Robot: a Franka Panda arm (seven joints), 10 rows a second.
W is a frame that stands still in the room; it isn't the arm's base.
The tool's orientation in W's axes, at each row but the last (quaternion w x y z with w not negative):
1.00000, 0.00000, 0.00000, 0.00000
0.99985, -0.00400, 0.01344, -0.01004
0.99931, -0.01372, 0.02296, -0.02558
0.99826, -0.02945, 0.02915, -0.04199
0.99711, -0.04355, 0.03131, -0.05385
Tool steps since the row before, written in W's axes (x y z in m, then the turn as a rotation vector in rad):
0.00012, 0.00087, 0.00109, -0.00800, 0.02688, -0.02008
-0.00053, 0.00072, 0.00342, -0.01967, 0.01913, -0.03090
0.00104, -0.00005, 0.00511, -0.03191, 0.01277, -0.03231
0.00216, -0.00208, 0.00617, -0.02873, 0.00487, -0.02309
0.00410, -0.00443, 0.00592, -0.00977, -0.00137, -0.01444
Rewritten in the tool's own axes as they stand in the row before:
0.00012, 0.00087, 0.00109, -0.00800, 0.02688, -0.02008
-0.00064, 0.00068, 0.00341, -0.01922, 0.01899, -0.03127
0.00081, -0.00014, 0.00515, -0.03104, 0.01206, -0.03342
0.00198, -0.00227, 0.00616, -0.02771, 0.00390, -0.02448
0.00421, -0.00449, 0.00579, -0.00871, -0.00108, -0.01513

